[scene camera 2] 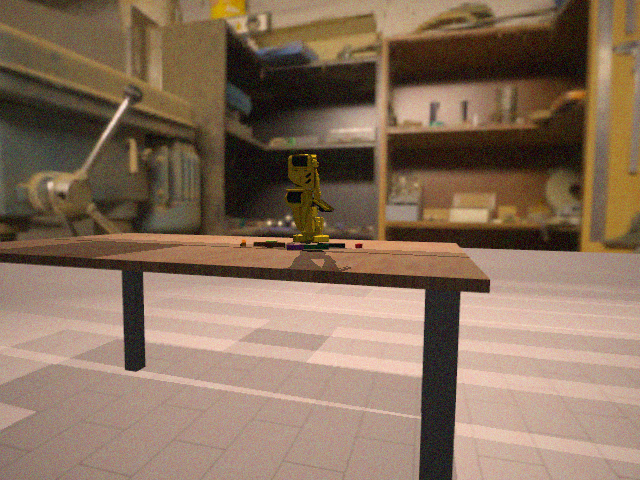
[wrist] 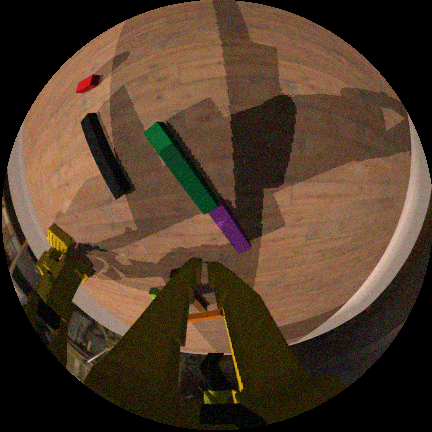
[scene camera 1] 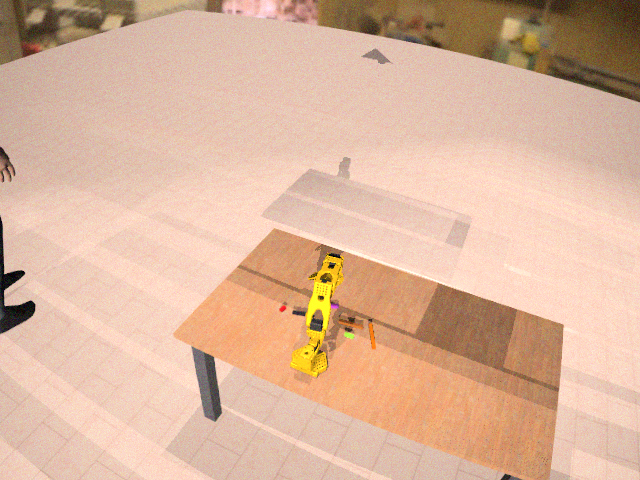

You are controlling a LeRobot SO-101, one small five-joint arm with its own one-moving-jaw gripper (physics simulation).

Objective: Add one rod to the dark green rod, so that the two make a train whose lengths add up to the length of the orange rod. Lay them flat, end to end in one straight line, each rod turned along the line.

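Places are measured from the arm's base along level axes (x down, y ahead, z right), in millimetres.
Pixels of known places: hand, its tool point: (scene camera 2: 301, 229) (wrist: 201, 267); arm's base, origin of its link: (scene camera 2: 309, 241) (wrist: 74, 252) (scene camera 1: 312, 358).
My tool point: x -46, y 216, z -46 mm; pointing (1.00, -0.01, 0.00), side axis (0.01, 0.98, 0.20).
Ahead of a thing's pixels: the offset from my tool point to its middle.
The dark green rod @(dx +41, dy -10, dz -34 mm) (wrist: 186, 174) (scene camera 2: 316, 247) lies flat on the table; the arm hides it in scene camera 1. The purple rod @(dx +41, dy +14, dz +10 mm) (wrist: 231, 229) (scene camera 2: 294, 247) (scene camera 1: 334, 306) lies flat at its near end in the wrist view. Their ends appear to touch, and both run along about one straight line. The orange rod @(dx +41, dy -51, dz +176 mm) (scene camera 1: 372, 335) (wrist: 207, 316) (scene camera 2: 242, 243) lies apart from them. My gripper (wrist: 205, 265) is shut and empty, above the table, with its tips below the purple rod's near end in the wrist view. The orange rod shows beyond the jaws.
A black rod @(dx +41, dy -66, dz -58 mm) (scene camera 1: 298, 312) (wrist: 104, 157) and a red rod @(dx +41, dy -77, dz -127 mm) (scene camera 1: 282, 308) (wrist: 87, 84) (scene camera 2: 358, 245) lie on the green rod's other side. A brown rod @(dx +41, dy -35, dz +97 mm) (scene camera 1: 351, 322) and a light green rod @(dx +41, dy -83, dz +110 mm) (scene camera 1: 349, 335) (wrist: 154, 293) lie between the arm and the orange rod.
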